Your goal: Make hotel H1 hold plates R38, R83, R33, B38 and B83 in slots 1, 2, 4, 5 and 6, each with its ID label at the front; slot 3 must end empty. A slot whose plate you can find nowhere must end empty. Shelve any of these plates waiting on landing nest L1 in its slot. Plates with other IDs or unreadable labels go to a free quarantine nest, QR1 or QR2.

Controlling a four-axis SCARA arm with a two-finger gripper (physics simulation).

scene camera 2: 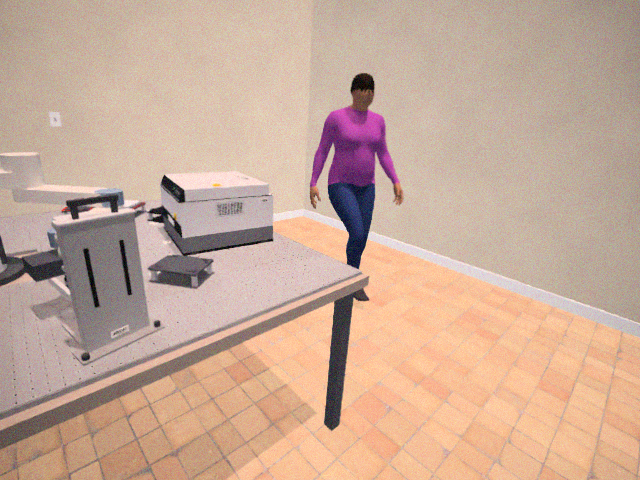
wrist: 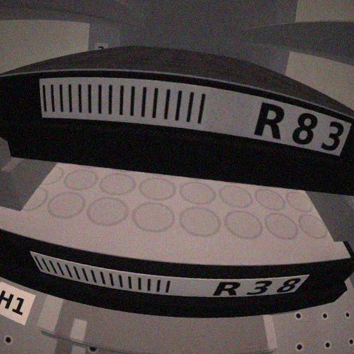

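Observation:
Hotel H1 [scene camera 2: 105, 279] stands near the table's front edge in the scene view, back towards the camera. Its H1 tag [wrist: 12, 305] shows at lower left in the wrist view. My gripper [wrist: 177, 200] is shut on plate R38 [wrist: 175, 255], a white-topped plate with dark sides and its label facing the wrist camera; the fingers are mostly hidden. Plate R83 [wrist: 165, 145] is in the hotel directly above R38, a gap apart, its label also facing the camera. A partly hidden numeral shows above R83. The other plates and the slot contents higher up cannot be made out.
A low dark stand [scene camera 2: 180, 265] on light feet is right of the hotel. A white and grey instrument [scene camera 2: 222, 211] stands behind it. The white arm [scene camera 2: 56, 193] reaches in from the left. A person [scene camera 2: 359, 149] in a purple top is beyond the table.

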